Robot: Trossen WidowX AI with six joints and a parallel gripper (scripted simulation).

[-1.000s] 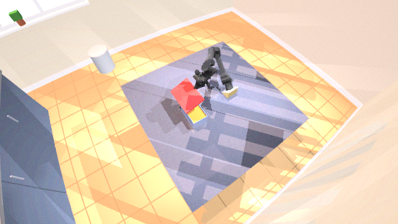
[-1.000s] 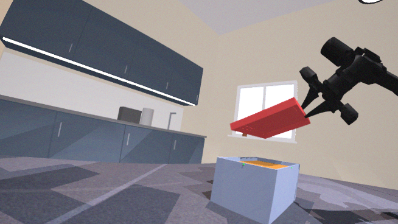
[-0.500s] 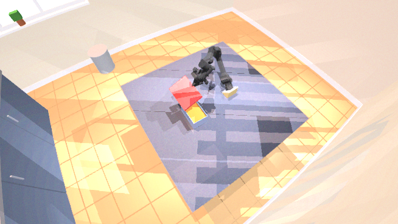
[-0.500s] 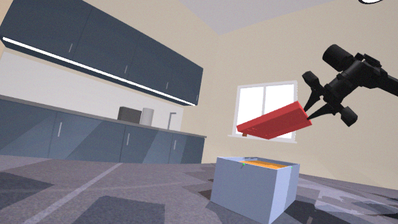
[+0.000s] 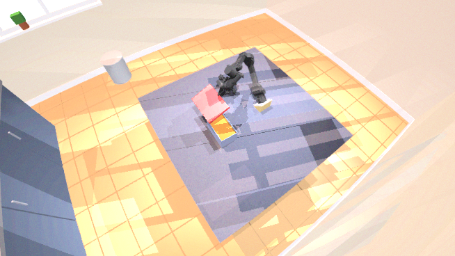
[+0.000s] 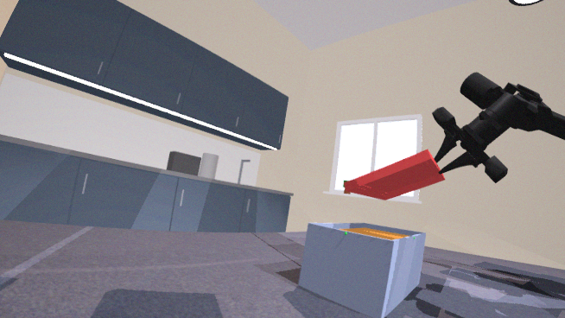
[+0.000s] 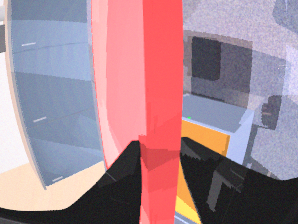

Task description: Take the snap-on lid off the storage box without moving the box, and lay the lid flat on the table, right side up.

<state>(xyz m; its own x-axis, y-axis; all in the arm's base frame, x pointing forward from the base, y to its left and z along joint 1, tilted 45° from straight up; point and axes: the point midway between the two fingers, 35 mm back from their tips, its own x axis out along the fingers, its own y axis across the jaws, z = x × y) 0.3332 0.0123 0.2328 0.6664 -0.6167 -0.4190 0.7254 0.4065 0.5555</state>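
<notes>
Now: the lid 7 cm ahead of my gripper tip, 3 cm below it and 1 cm to the right of it. Also, from my gripper tip: storage box 18 cm below, 14 cm to the left, 9 cm ahead.
</notes>
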